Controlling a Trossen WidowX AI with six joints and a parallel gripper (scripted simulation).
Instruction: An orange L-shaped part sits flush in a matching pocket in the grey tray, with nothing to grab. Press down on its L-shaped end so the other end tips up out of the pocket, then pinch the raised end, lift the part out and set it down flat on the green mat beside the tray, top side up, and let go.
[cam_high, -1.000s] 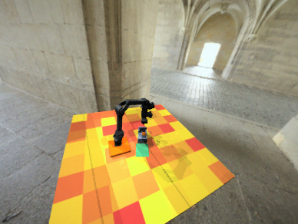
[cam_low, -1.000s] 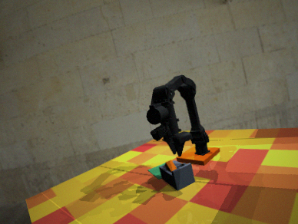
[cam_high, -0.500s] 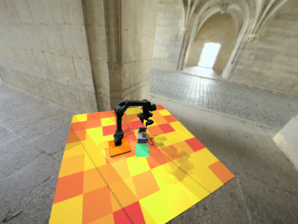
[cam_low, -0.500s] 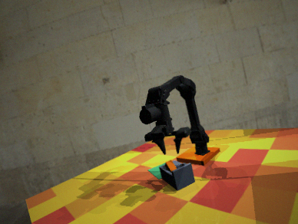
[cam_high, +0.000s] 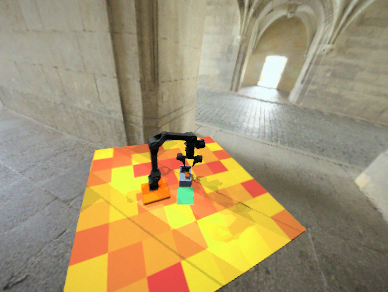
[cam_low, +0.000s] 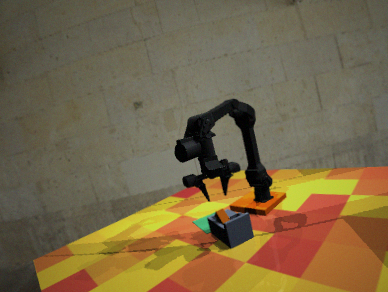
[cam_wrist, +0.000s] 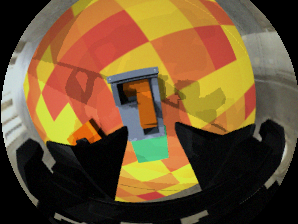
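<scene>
Now: the orange L-shaped part 11 cm below my gripper tip, 3 cm to the left of it and 1 cm behind it. Also, from my gripper tip: green mat: 16 cm below, 15 cm to the right, 5 cm behind.
</scene>
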